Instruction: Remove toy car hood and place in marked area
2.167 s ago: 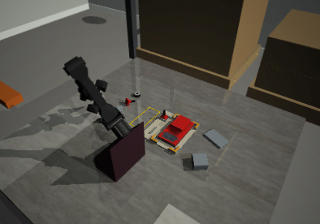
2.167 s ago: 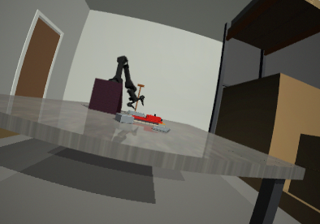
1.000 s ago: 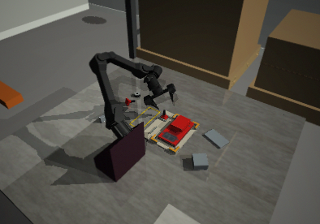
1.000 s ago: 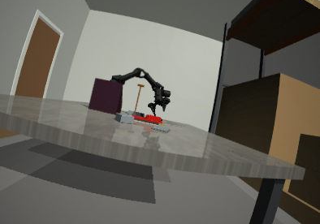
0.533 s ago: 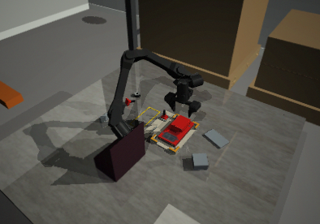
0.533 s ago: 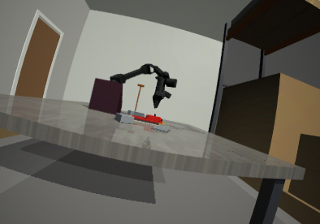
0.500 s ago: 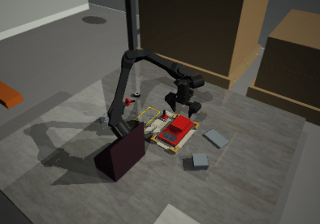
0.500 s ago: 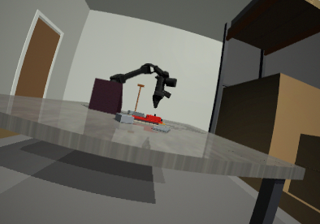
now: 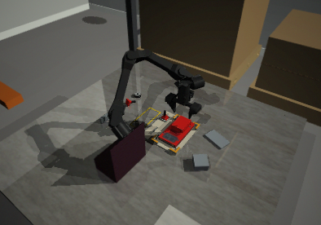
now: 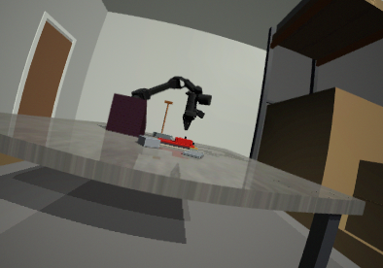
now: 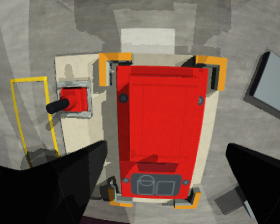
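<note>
My gripper tip is 60 mm above the red hood. Also, from my gripper tip: black wheel (100 mm ahead, 390 mm to the left, 90 mm below).
</note>
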